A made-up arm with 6 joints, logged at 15 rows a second.
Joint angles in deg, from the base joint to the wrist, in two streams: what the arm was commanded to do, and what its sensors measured. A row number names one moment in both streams.
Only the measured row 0 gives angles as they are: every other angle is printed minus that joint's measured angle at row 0.
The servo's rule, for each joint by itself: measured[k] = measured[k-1] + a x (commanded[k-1-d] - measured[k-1]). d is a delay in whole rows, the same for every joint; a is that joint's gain. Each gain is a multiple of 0.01, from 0.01 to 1. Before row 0 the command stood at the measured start. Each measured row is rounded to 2 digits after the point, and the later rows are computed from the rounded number. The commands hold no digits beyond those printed.
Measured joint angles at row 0:
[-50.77 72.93 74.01 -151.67 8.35 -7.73]
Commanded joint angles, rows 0 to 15:
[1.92 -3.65 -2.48 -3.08 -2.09 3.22]
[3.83 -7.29 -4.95 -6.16 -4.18 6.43]
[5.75 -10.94 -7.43 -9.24 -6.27 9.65]
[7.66 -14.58 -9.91 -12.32 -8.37 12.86]
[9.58 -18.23 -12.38 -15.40 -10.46 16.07]
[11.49 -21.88 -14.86 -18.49 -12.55 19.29]
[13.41 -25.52 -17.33 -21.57 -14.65 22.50]
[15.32 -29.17 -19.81 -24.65 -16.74 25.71]
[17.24 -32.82 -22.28 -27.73 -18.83 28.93]
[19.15 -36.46 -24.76 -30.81 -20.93 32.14]
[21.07 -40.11 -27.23 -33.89 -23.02 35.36]
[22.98 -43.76 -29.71 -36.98 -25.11 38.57]
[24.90 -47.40 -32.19 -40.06 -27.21 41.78]
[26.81 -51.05 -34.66 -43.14 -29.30 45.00]
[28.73 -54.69 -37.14 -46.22 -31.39 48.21]
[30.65 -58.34 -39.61 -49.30 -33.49 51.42]
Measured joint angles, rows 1 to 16:
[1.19 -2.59 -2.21 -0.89 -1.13 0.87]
[2.83 -5.93 -4.65 -2.42 -2.78 2.37]
[4.64 -9.49 -7.12 -4.40 -4.66 4.34]
[6.51 -13.10 -9.60 -6.70 -6.66 6.64]
[8.41 -16.74 -12.07 -9.22 -8.71 9.19]
[10.32 -20.39 -14.55 -11.91 -10.78 11.92]
[12.24 -24.03 -17.02 -14.71 -12.87 14.78]
[14.15 -27.68 -19.50 -17.59 -14.96 17.73]
[16.07 -31.33 -21.97 -20.53 -17.05 20.75]
[17.98 -34.97 -24.45 -23.51 -19.15 23.83]
[19.90 -38.62 -26.92 -26.52 -21.24 26.94]
[21.81 -42.27 -29.40 -29.55 -23.33 30.08]
[23.73 -45.91 -31.88 -32.60 -25.43 33.24]
[25.64 -49.56 -34.35 -35.66 -27.52 36.42]
[27.56 -53.20 -36.83 -38.72 -29.61 39.60]
[29.48 -56.85 -39.30 -41.79 -31.71 42.79]
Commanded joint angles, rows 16 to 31:
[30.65 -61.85 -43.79 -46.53 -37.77 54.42]
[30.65 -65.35 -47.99 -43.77 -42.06 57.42]
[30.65 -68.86 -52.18 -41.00 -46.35 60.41]
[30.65 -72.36 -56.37 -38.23 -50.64 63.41]
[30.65 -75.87 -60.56 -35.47 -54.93 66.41]
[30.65 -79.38 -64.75 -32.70 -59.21 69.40]
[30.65 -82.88 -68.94 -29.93 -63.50 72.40]
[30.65 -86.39 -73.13 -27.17 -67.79 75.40]
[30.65 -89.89 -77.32 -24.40 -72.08 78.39]
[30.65 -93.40 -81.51 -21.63 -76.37 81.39]
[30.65 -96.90 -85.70 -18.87 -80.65 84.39]
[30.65 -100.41 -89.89 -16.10 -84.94 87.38]
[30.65 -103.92 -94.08 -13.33 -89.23 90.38]
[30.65 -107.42 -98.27 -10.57 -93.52 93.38]
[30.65 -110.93 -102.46 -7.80 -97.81 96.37]
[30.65 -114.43 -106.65 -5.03 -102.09 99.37]
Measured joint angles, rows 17 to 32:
[30.21 -60.40 -43.30 -43.16 -34.98 45.93]
[30.48 -63.91 -47.47 -43.34 -38.80 49.03]
[30.59 -67.42 -51.66 -42.66 -42.88 52.10]
[30.63 -70.93 -55.85 -41.38 -47.07 55.15]
[30.64 -74.44 -60.04 -39.67 -51.31 58.19]
[30.65 -77.95 -64.23 -37.65 -55.58 61.22]
[30.65 -81.45 -68.42 -35.41 -59.86 64.24]
[30.65 -84.96 -72.61 -33.02 -64.14 67.25]
[30.65 -88.46 -76.80 -30.52 -68.43 70.26]
[30.65 -91.97 -80.99 -27.94 -72.72 73.27]
[30.65 -95.47 -85.18 -25.31 -77.00 76.27]
[30.65 -98.98 -89.37 -22.64 -81.29 79.27]
[30.65 -102.49 -93.56 -19.94 -85.58 82.27]
[30.65 -105.99 -97.75 -17.22 -89.87 85.27]
[30.65 -109.50 -101.94 -14.49 -94.16 88.27]
[30.65 -113.00 -106.13 -11.75 -98.44 91.27]

